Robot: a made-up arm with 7 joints. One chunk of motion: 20 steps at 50 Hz.
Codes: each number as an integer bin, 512 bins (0 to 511) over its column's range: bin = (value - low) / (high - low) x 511, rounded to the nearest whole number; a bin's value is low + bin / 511 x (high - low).
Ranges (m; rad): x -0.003..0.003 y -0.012..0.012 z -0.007..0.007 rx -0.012..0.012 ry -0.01..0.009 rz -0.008..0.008
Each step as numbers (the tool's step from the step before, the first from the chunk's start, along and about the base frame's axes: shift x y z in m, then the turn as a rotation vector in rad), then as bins.
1 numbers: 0.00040 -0.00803 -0.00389 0.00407 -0.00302 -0.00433
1 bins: 290 85 114 342 188 117
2 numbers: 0.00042 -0.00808 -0.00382 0.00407 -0.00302 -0.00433
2 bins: 291 83 116 342 188 117
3 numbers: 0.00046 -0.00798 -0.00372 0.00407 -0.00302 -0.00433
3 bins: 295 86 120 342 188 117
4 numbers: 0.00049 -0.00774 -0.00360 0.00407 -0.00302 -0.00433
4 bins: 297 91 124 342 188 117
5 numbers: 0.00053 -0.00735 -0.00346 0.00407 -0.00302 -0.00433
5 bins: 301 99 129 342 188 117
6 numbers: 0.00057 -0.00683 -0.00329 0.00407 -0.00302 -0.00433
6 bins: 304 110 135 342 188 117
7 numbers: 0.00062 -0.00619 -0.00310 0.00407 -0.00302 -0.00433
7 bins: 308 124 142 342 188 117
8 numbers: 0.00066 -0.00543 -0.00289 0.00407 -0.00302 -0.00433
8 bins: 312 140 150 342 188 117
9 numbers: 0.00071 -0.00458 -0.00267 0.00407 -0.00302 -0.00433
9 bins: 316 158 158 342 188 117
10 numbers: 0.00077 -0.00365 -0.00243 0.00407 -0.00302 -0.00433
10 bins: 321 178 167 342 188 117
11 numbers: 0.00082 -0.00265 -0.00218 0.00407 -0.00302 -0.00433
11 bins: 325 199 176 342 188 117
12 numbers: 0.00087 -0.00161 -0.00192 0.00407 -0.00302 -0.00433
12 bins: 330 221 185 342 188 117
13 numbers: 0.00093 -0.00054 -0.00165 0.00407 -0.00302 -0.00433
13 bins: 335 244 195 342 188 117
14 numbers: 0.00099 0.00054 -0.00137 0.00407 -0.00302 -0.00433
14 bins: 340 267 205 342 188 117
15 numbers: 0.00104 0.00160 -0.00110 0.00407 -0.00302 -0.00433
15 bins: 344 290 215 342 188 117
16 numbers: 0.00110 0.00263 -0.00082 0.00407 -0.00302 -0.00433
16 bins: 349 311 226 342 188 117
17 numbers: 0.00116 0.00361 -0.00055 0.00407 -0.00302 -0.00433
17 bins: 354 332 235 342 188 117
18 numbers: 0.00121 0.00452 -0.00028 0.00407 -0.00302 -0.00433
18 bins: 359 352 245 342 188 117
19 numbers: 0.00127 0.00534 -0.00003 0.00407 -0.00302 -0.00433
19 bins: 364 369 254 342 188 117
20 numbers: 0.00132 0.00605 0.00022 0.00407 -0.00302 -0.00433
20 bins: 368 384 264 342 188 117
